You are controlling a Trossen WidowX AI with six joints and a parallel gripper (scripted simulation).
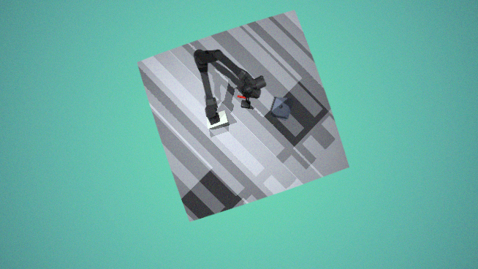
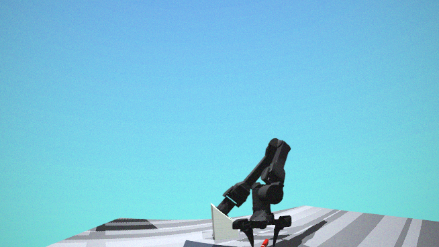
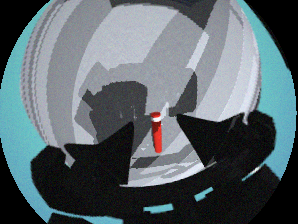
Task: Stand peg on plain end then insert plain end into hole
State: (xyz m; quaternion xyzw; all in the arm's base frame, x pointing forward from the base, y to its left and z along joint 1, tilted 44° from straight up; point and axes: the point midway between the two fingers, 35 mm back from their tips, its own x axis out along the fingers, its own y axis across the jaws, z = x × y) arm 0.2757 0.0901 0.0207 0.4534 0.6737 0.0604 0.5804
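The red peg lies 1 cm to the left of my gripper tip and 1 cm behind it. The rest, counted from my gripper tip: sloped blue-grey panel (19 cm ahead, 18 cm to the right, 5 cm above).
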